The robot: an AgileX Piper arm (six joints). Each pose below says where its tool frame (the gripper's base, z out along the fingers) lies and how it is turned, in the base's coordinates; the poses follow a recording.
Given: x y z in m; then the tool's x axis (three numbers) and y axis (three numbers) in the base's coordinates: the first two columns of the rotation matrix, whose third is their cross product.
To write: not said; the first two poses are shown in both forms.
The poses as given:
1: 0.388, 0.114, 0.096, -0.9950, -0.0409, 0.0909, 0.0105, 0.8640, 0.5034
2: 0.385, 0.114, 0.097, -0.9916, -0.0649, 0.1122, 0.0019, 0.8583, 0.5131
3: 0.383, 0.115, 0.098, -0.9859, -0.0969, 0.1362, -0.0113, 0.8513, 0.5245
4: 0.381, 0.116, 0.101, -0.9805, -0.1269, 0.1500, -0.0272, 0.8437, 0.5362
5: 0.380, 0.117, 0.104, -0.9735, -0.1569, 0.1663, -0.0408, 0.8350, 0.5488
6: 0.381, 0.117, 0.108, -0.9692, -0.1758, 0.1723, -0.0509, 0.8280, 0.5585
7: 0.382, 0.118, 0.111, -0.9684, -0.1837, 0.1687, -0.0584, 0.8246, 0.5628
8: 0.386, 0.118, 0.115, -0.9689, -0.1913, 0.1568, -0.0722, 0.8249, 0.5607
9: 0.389, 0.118, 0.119, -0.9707, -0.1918, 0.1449, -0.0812, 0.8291, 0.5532
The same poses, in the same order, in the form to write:
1: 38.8, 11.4, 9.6, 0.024, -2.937, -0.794
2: 38.5, 11.4, 9.7, 0.049, -2.907, -0.803
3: 38.3, 11.5, 9.8, 0.084, -2.870, -0.812
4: 38.1, 11.6, 10.1, 0.120, -2.842, -0.823
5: 38.0, 11.7, 10.4, 0.153, -2.811, -0.834
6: 38.1, 11.7, 10.8, 0.175, -2.794, -0.845
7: 38.2, 11.8, 11.1, 0.188, -2.792, -0.851
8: 38.6, 11.8, 11.5, 0.205, -2.801, -0.849
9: 38.9, 11.8, 11.9, 0.212, -2.816, -0.839
